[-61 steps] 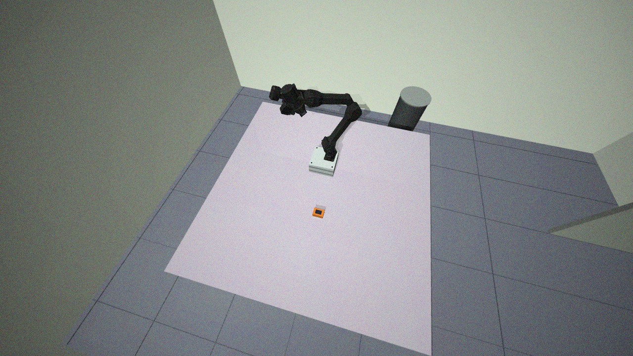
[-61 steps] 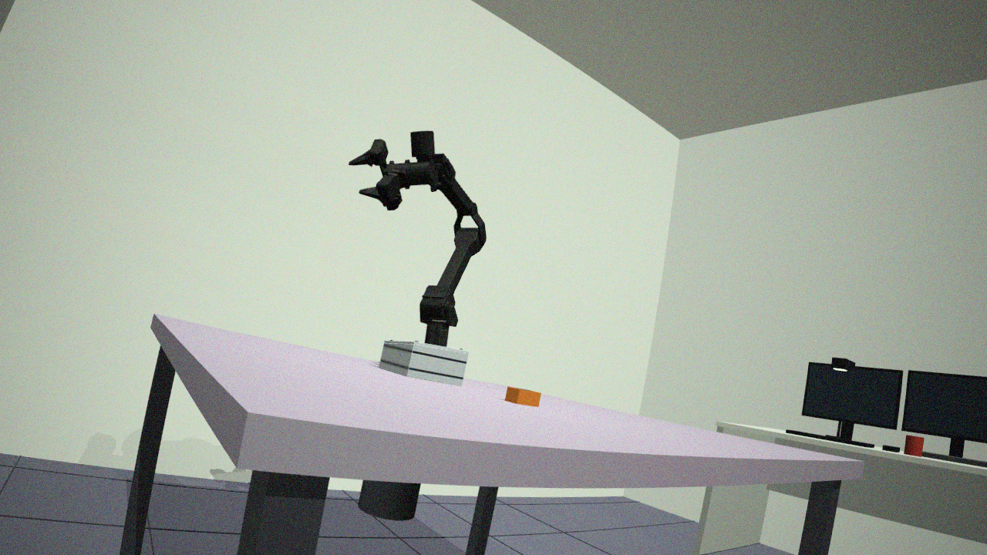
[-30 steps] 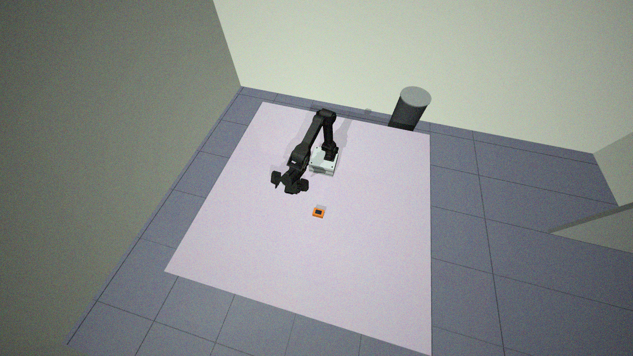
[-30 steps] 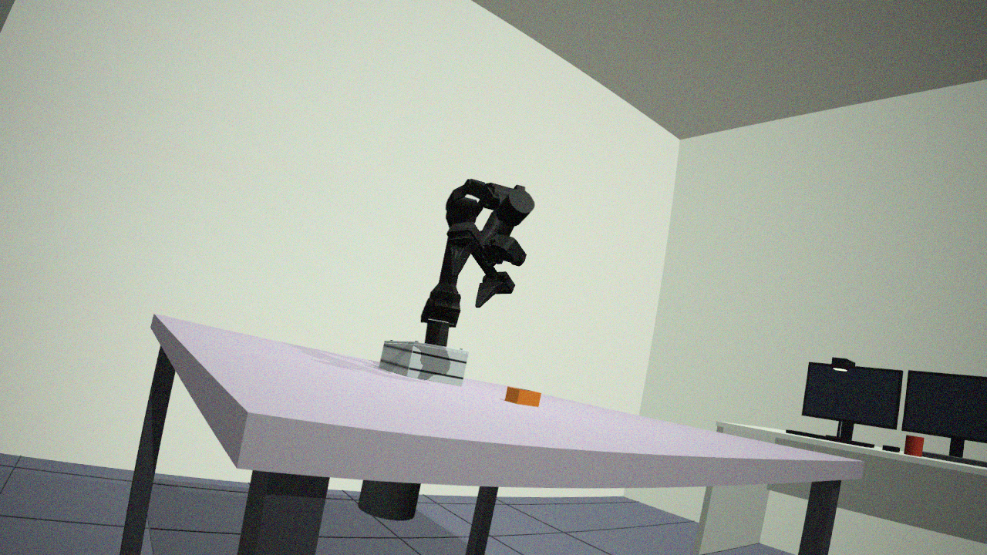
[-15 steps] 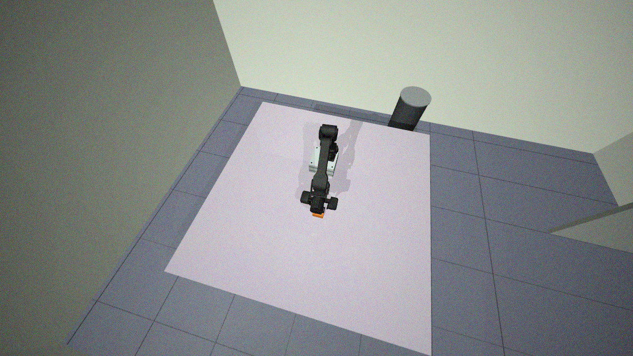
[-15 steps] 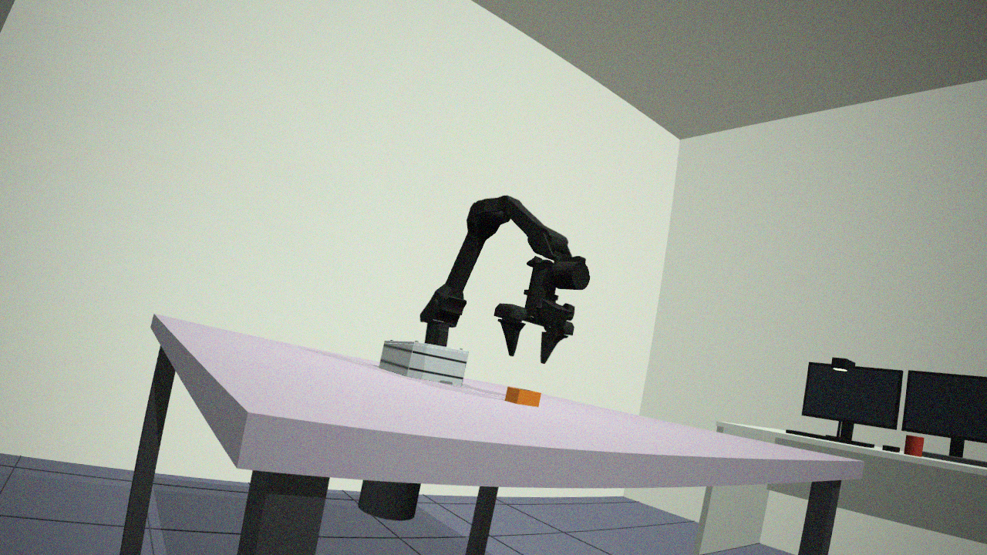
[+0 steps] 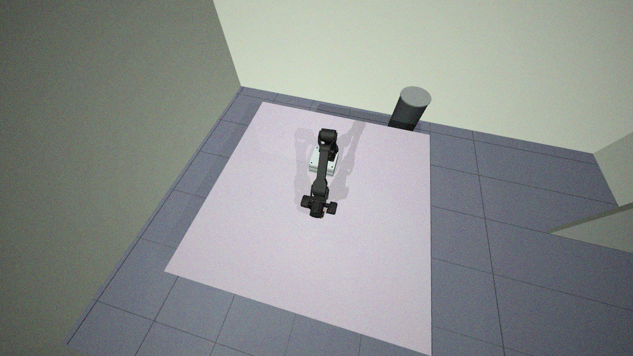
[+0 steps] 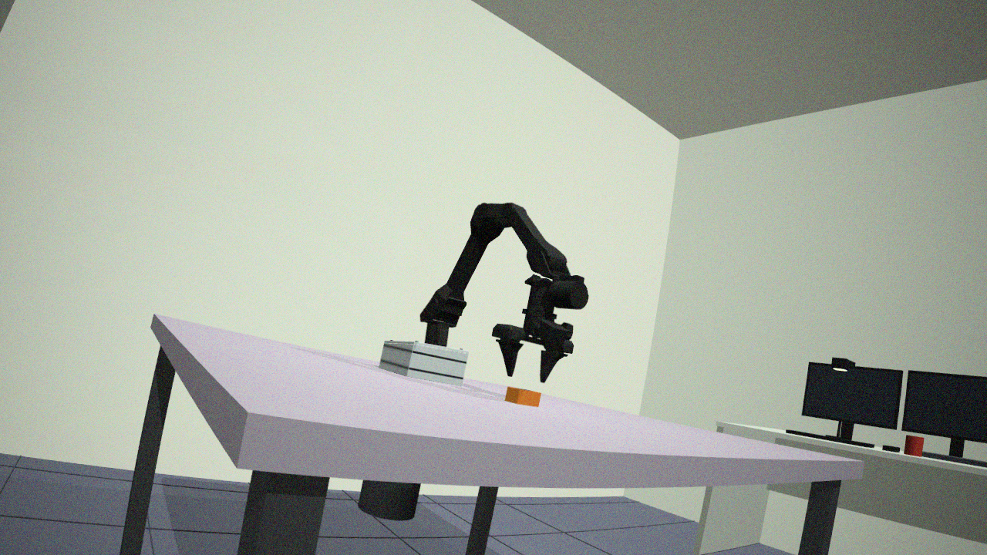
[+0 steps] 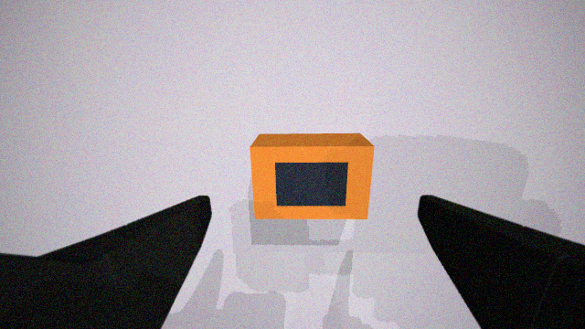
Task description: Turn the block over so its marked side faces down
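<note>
Now: gripper tip 30 mm above the orange block.
</note>
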